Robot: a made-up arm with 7 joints.
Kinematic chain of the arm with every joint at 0, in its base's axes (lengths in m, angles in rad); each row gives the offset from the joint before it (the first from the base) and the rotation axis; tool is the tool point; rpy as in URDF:
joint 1: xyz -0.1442 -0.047 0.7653 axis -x
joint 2: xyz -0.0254 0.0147 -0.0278 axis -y
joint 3: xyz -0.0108 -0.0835 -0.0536 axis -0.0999 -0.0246 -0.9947
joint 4: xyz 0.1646 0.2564 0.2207 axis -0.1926 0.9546 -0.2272
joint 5: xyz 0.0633 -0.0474 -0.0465 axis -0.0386 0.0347 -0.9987
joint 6: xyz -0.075 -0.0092 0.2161 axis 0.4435 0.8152 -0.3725
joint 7: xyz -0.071 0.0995 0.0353 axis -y
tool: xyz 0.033 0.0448 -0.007 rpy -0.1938 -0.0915 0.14
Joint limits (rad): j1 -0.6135..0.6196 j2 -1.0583..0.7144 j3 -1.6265..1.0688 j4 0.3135..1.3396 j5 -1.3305..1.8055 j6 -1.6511..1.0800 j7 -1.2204..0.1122
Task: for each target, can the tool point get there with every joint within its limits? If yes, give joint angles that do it. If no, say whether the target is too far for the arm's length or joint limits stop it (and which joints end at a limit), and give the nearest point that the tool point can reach.
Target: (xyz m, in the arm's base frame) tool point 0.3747 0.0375 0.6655
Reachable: yes | joints 0.1889 -0.5521 0.4469 0.9221 0.3978 0.5887 -0.5324
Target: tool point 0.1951 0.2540 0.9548
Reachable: yes | joints -0.0876 -0.7166 -0.2636 0.5200 -0.1708 0.5718 -0.5051
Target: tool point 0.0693 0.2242 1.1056
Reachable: yes | joints -0.2507 0.3309 -0.4085 0.7725 1.5002 0.5696 -0.4332
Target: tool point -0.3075 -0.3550 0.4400
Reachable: no: joint limits stop it (at a limit: joint 2, joint 3, joint 4, joint 5, joint 7) | nearest point -0.0156 -0.3399 0.4560 | short by 0.293 m
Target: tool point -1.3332 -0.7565 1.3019
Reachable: no: too far | nearest point -0.6030 -0.1630 1.0482 | short by 0.975 m
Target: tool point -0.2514 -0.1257 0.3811
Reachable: no: joint limits stop it (at a limit: joint 1, joint 2, joint 4, joint 5, joint 7) | nearest point -0.0502 -0.0689 0.4078 | short by 0.211 m
